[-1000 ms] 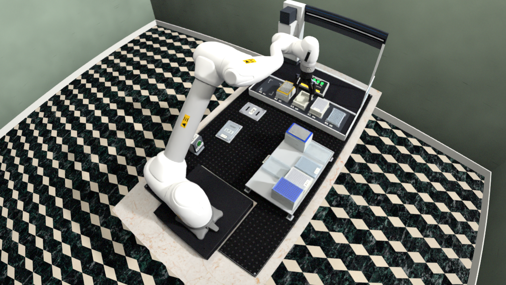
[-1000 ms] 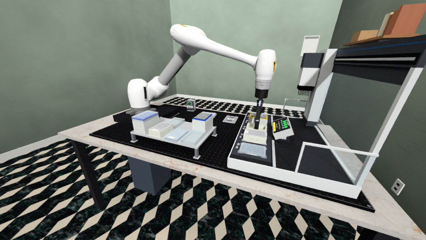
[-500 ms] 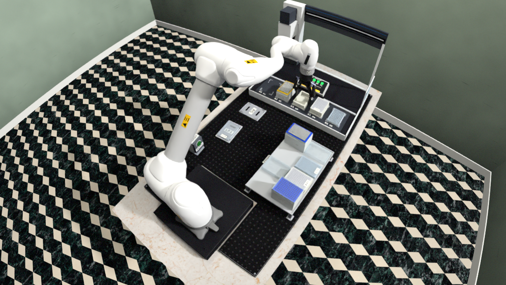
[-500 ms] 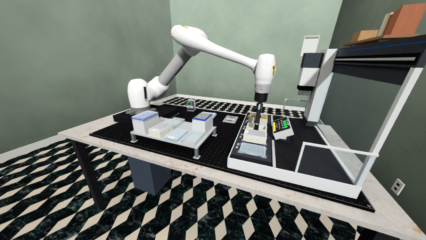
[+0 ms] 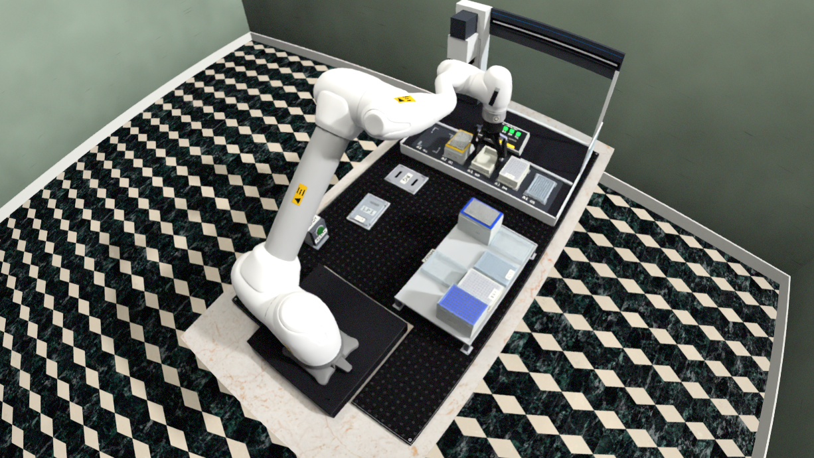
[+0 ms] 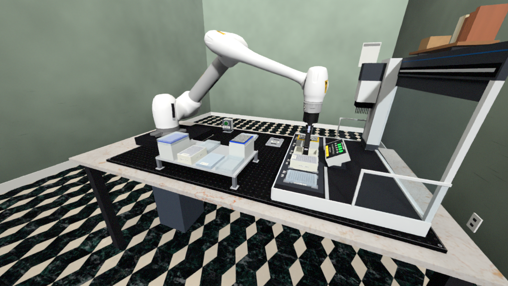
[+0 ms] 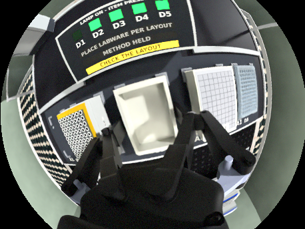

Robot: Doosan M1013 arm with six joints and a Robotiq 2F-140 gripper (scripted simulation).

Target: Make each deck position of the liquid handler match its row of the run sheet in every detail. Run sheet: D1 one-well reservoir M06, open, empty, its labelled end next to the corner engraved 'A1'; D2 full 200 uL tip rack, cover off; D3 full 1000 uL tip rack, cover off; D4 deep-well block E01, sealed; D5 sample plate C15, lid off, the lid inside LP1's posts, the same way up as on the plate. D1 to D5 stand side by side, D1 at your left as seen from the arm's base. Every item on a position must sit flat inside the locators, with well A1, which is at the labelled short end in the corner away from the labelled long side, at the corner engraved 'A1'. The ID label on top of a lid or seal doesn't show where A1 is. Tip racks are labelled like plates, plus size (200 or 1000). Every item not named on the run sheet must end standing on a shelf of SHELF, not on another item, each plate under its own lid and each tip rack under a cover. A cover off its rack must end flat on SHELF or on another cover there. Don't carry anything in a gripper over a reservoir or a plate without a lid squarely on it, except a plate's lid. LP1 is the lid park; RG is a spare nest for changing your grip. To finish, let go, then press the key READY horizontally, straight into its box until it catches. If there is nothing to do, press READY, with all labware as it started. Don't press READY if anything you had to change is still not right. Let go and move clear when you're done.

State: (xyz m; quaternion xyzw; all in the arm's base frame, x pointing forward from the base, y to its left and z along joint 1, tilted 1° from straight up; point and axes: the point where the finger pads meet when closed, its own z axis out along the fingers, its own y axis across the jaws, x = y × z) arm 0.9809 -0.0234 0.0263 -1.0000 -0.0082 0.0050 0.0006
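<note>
The white one-well reservoir is 2 cm below my hand. From my hand the other things lie so: yellow-rimmed tip rack (1 cm behind, 12 cm to the left, 1 cm above); grey RG nest (23 cm behind, 24 cm to the left, 7 cm below); clear plate (25 cm to the right, 2 cm below).
</note>
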